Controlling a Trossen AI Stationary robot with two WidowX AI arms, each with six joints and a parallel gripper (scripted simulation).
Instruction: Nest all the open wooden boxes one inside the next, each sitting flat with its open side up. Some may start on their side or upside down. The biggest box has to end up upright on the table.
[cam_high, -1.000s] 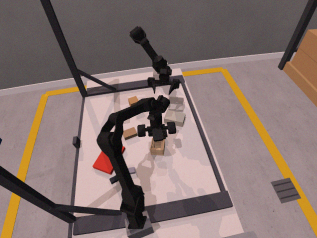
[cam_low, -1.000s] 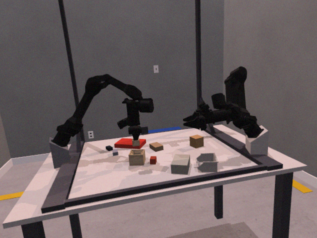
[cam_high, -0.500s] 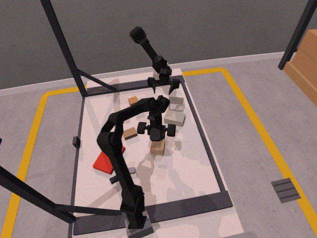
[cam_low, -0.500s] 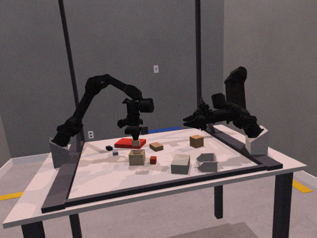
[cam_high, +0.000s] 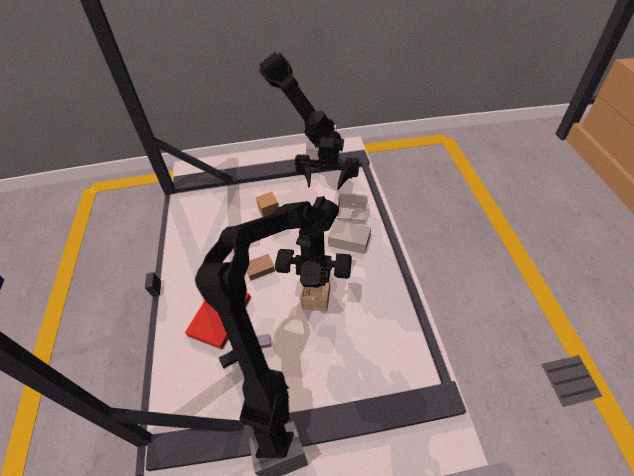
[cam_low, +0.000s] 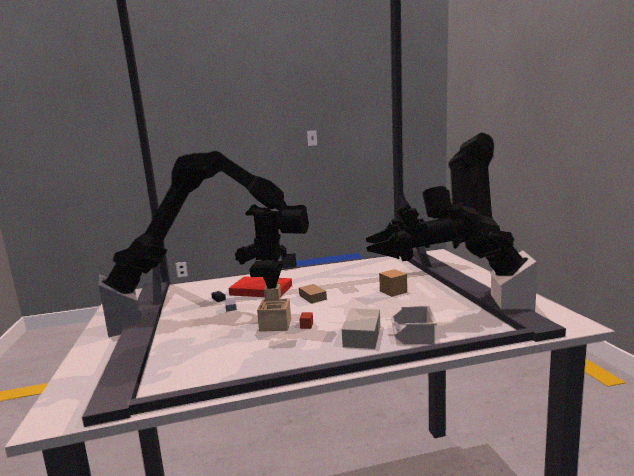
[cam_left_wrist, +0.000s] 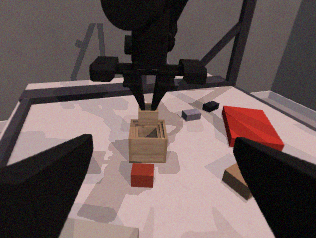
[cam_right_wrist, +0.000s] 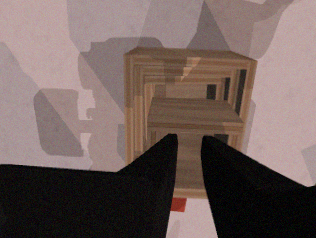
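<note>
Right now the red cube is 110 mm below my right hand, 80 mm to the left of it and 10 mm ahead of it. From my right hand the other things lie so: grey closed block: 220 mm to the left, 100 mm below, 80 mm ahead; then red slab: 260 mm behind, 110 mm below, 80 mm to the right; then flat brown block: 180 mm behind, 110 mm below, 90 mm to the left.
</note>
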